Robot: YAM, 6 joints.
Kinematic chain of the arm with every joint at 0, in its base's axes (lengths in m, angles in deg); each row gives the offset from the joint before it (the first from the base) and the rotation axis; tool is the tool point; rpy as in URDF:
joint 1: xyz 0 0 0.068 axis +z
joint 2: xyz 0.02 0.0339 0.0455 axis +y
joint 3: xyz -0.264 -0.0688 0 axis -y
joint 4: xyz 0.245 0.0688 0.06 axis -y
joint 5: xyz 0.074 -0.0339 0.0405 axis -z
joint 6: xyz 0.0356 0 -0.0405 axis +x
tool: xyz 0 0 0 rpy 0 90 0
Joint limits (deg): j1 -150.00..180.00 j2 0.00..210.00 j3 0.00..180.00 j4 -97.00..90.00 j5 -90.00..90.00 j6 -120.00..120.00
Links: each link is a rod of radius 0.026 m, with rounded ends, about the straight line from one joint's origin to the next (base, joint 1, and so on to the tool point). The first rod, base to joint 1, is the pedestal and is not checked.
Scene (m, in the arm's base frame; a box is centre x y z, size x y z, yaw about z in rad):
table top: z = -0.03
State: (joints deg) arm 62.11 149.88 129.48 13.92 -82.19 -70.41
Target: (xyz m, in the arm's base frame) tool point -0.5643 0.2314 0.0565
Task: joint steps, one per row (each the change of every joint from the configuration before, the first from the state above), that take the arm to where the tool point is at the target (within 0.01 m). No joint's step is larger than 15 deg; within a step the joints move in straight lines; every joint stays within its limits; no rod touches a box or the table.
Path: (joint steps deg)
1: 13.21 3.30 1.97 0.32 1.90 0.00
2: 13.21 3.29 1.97 0.33 1.89 0.00
3: 13.21 3.30 1.98 0.32 1.90 0.00
4: 13.21 3.30 1.97 0.32 1.89 0.00
5: 13.21 3.29 1.97 0.32 1.90 0.00
6: 13.21 3.30 1.97 0.33 1.90 0.00
7: 13.21 3.29 1.97 0.32 1.89 0.00

